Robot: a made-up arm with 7 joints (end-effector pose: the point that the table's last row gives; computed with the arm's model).
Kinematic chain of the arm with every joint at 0, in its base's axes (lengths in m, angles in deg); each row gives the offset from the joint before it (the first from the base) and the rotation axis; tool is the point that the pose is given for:
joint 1: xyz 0 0 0.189 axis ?
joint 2: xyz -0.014 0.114 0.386 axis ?
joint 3: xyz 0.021 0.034 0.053 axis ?
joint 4: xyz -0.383 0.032 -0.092 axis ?
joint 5: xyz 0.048 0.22 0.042 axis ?
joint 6: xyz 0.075 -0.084 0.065 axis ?
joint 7: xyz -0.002 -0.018 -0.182 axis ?
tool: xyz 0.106 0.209 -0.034
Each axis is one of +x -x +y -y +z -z.
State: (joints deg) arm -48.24 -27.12 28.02 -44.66 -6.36 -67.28 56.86
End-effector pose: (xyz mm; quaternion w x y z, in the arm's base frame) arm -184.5 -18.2 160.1 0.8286 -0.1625 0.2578 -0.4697
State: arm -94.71 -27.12 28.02 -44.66 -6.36 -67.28 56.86
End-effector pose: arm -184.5 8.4 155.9 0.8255 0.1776 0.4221 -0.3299
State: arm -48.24 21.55 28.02 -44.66 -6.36 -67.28 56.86
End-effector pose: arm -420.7 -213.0 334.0 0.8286 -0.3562 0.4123 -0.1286
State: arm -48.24 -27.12 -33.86 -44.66 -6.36 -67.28 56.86
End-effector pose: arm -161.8 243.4 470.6 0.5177 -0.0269 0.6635 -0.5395
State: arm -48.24 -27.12 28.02 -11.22 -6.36 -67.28 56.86
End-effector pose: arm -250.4 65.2 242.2 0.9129 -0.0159 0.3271 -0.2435
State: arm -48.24 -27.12 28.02 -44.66 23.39 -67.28 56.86
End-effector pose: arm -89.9 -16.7 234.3 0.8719 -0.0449 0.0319 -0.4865
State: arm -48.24 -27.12 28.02 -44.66 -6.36 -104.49 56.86
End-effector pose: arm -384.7 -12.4 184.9 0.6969 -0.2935 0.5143 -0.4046
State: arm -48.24 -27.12 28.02 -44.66 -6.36 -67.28 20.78
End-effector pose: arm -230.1 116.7 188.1 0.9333 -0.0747 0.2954 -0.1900
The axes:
joint 1: -x
joint 2: +y
joint 3: +z
joint 4: +x
joint 5: -y
joint 6: -y
joint 7: -z

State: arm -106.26 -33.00 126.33 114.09 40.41 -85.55 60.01
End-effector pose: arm -20.2 -489.6 -145.7 0.5869 0.1232 0.0363 0.7994
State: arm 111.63 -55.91 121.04 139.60 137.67 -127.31 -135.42
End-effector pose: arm -11.0 773.6 365.0 0.4381 0.5376 0.5589 0.4547
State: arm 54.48 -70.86 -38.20 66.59 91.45 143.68 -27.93
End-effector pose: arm -526.1 328.7 -145.4 0.6700 -0.0728 0.4601 0.5780
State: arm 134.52 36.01 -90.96 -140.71 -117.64 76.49 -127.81
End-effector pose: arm -62.7 -276.6 -630.3 0.3468 -0.0048 0.0362 -0.9372
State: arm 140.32 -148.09 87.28 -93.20 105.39 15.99 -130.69
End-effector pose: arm 62.2 264.6 -187.1 0.4488 -0.4796 0.2788 0.7006
